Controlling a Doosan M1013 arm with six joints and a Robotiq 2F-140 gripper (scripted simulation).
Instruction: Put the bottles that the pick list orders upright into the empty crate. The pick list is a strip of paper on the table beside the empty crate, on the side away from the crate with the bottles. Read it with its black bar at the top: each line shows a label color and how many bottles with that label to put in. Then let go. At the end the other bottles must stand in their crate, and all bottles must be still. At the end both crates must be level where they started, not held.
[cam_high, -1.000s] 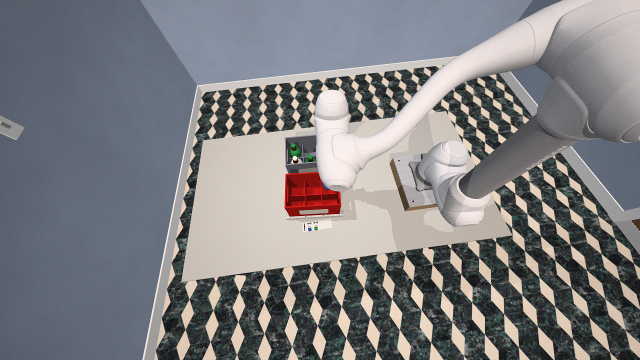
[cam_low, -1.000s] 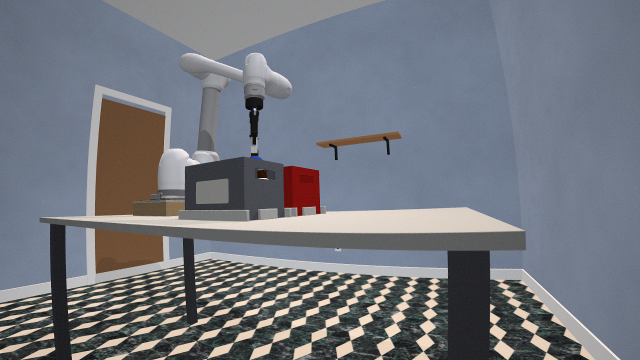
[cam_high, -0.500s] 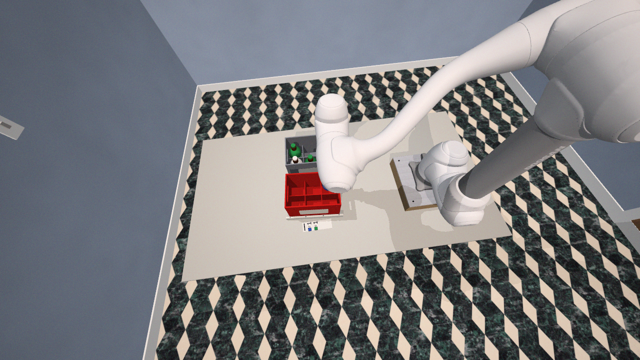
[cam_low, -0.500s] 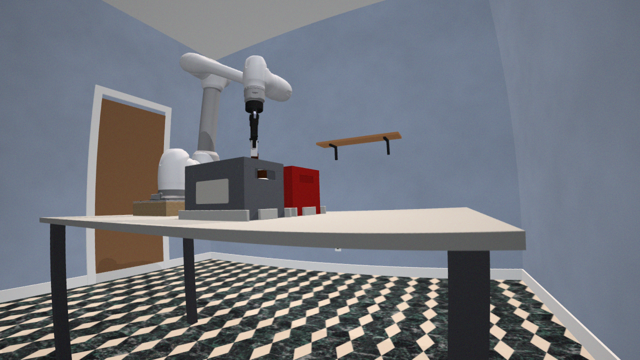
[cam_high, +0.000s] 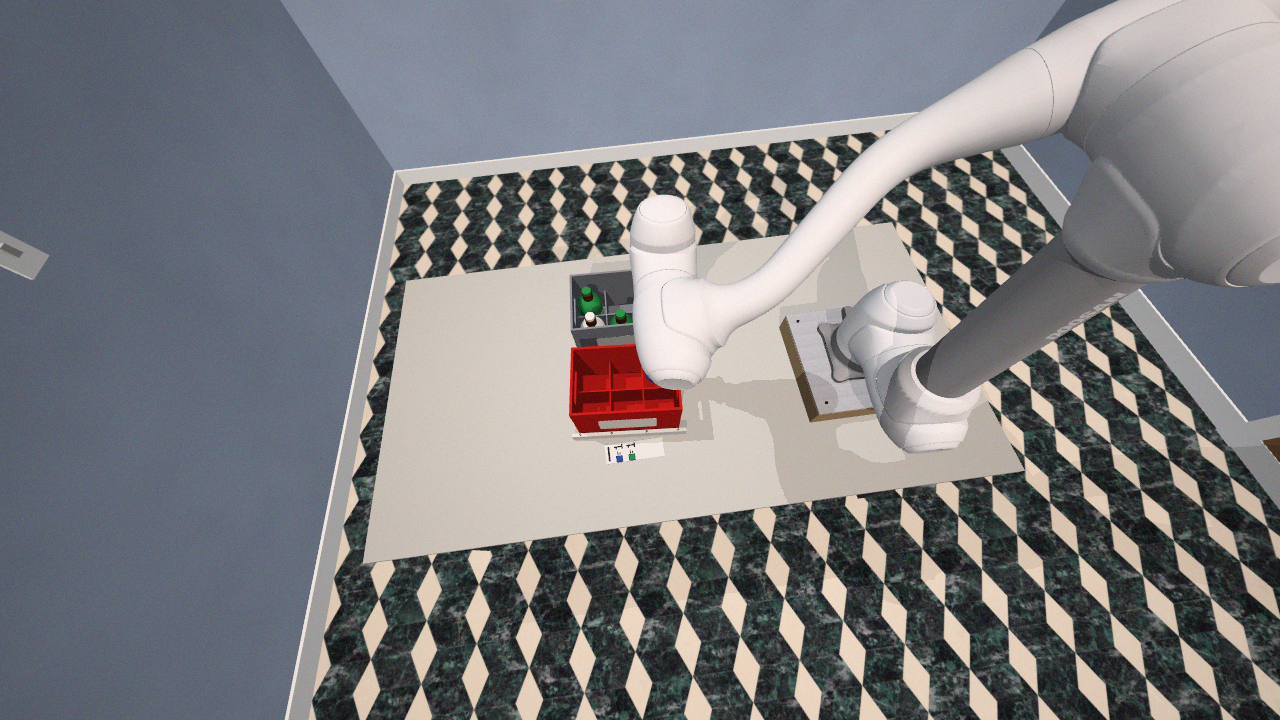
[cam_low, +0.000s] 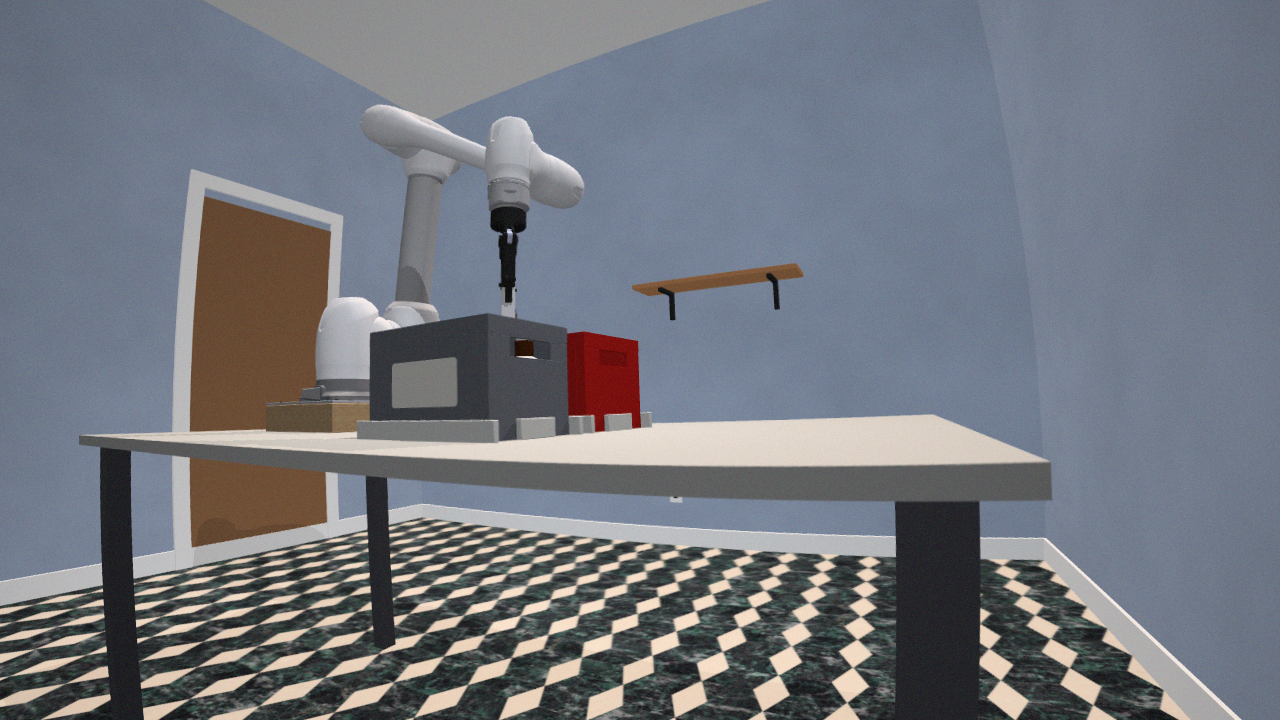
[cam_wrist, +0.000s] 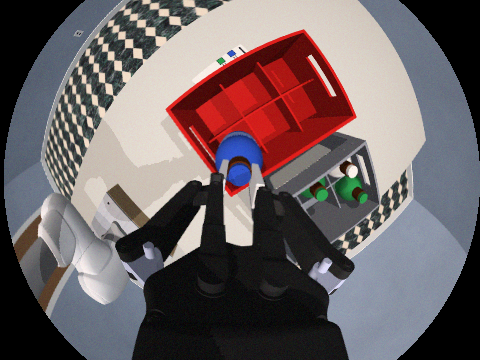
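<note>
Right now my hand is 80 mm above the blue-label bottle. Round my hand: white-label bottle (180 mm ahead, 150 mm to the right, 170 mm below); then red crate (90 mm ahead, 50 mm to the left, 170 mm below); then grey crate (90 mm ahead, 200 mm to the right, 170 mm below).
</note>
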